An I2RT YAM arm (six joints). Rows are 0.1 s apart.
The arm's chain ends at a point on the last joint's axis. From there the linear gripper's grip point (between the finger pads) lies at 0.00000 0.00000 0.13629 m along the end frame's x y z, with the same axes.
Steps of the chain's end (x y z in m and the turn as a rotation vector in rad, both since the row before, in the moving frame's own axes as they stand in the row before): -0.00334 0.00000 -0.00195 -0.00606 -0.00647 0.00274; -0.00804 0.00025 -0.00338 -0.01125 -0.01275 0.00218; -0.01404 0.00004 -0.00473 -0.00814 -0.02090 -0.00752; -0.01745 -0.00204 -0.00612 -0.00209 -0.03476 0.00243; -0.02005 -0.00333 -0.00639 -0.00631 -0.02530 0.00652; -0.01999 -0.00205 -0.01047 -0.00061 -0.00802 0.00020; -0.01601 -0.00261 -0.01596 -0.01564 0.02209 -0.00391; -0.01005 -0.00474 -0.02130 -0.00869 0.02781 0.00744; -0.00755 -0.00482 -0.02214 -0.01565 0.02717 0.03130; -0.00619 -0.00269 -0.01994 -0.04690 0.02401 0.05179
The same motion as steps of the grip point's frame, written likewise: -0.00422 0.00082 -0.00196 -0.00606 -0.00647 0.00274; -0.00978 0.00178 -0.00340 -0.01125 -0.01275 0.00218; -0.01688 0.00116 -0.00476 -0.00814 -0.02090 -0.00752; -0.02219 -0.00176 -0.00620 -0.00209 -0.03476 0.00243; -0.02350 -0.00248 -0.00644 -0.00631 -0.02530 0.00652; -0.02108 -0.00197 -0.01047 -0.00061 -0.00802 0.00020; -0.01300 -0.00048 -0.01601 -0.01564 0.02209 -0.00391; -0.00626 -0.00354 -0.02136 -0.00869 0.02781 0.00744; -0.00388 -0.00263 -0.02221 -0.01565 0.02717 0.03130; -0.00309 0.00378 -0.02013 -0.04690 0.02401 0.05179
